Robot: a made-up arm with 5 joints. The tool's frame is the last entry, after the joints. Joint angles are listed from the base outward. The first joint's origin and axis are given. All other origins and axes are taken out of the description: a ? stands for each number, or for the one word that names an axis. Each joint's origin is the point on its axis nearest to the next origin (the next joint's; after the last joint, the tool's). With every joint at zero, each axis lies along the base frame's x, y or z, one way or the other. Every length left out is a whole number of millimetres.
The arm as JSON. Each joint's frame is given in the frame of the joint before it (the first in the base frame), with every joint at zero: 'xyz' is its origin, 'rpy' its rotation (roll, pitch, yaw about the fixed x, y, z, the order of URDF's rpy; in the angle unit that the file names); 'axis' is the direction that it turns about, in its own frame. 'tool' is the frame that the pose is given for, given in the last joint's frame.
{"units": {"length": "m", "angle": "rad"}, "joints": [
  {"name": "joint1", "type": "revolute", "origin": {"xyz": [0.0, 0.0, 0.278], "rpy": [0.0, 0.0, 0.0]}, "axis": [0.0, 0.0, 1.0]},
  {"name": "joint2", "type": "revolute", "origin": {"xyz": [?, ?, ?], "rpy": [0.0, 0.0, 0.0]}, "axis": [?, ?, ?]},
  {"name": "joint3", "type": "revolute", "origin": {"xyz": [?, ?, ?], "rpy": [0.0, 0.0, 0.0]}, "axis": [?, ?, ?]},
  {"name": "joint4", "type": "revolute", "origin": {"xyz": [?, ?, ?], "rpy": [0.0, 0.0, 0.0]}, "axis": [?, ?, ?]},
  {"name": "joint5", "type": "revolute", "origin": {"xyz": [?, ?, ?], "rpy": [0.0, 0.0, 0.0]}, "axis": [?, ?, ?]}
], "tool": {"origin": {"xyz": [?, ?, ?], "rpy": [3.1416, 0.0, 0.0]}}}
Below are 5 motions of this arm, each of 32 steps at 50 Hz.
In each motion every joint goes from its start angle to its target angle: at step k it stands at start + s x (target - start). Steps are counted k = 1, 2, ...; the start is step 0. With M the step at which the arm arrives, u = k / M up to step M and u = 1 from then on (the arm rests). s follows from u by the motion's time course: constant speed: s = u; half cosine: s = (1 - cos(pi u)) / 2; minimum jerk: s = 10 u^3 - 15 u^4 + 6 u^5.
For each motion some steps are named. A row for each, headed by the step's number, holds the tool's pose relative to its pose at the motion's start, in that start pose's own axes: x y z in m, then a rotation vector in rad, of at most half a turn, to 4 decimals.
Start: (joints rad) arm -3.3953 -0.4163 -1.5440 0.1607 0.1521
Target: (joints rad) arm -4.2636 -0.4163 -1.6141 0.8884 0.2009
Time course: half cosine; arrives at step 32
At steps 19, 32:
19: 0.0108 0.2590 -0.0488 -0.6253 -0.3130 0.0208
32: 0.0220 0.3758 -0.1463 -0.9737 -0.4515 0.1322

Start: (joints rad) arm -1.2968 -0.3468 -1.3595 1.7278 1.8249
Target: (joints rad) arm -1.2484 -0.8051 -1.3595 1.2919 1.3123
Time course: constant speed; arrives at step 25
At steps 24, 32:
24: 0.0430 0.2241 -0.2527 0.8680 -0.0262 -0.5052
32: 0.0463 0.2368 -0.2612 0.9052 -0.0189 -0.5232

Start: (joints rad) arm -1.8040 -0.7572 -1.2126 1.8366 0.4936
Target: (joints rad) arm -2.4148 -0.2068 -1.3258 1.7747 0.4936
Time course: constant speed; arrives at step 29
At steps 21, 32:
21: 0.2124 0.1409 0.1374 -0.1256 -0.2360 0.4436
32: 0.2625 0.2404 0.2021 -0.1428 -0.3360 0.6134

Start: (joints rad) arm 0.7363 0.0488 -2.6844 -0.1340 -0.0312
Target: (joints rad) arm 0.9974 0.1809 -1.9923 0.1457 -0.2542
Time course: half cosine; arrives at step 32
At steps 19, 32:
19: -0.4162 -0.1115 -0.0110 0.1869 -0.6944 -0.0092
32: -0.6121 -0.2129 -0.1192 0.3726 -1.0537 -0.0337

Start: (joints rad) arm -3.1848 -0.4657 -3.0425 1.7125 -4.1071
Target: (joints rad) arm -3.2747 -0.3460 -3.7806 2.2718 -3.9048
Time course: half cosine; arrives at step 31
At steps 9, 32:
9: 0.0089 0.0232 -0.0496 0.0192 0.0071 0.0352
32: 0.0765 0.1827 -0.2080 0.1015 0.0279 0.1795

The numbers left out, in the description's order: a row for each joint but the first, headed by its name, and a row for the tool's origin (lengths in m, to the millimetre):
joint2: xyz 0.0 0.0 0.0, axis 0.0 1.0 0.0
joint3: xyz 0.076 0.0 0.403, axis 0.0 1.0 0.0
joint4: xyz 0.117 0.0 -0.517, axis 0.0 1.0 0.0
joint5: xyz 0.11 0.0 -0.14, axis 0.0 0.0 -1.0
tool: xyz 0.0 0.0 0.0

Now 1 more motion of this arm.
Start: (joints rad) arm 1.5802 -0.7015 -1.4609 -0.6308 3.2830
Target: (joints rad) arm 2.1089 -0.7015 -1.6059 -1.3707 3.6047
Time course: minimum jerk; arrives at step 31
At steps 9, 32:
9: -0.0274 0.0100 -0.0115 -0.0438 -0.1277 0.1248
32: -0.1355 -0.0132 -0.1082 -0.2121 -0.8559 0.8444

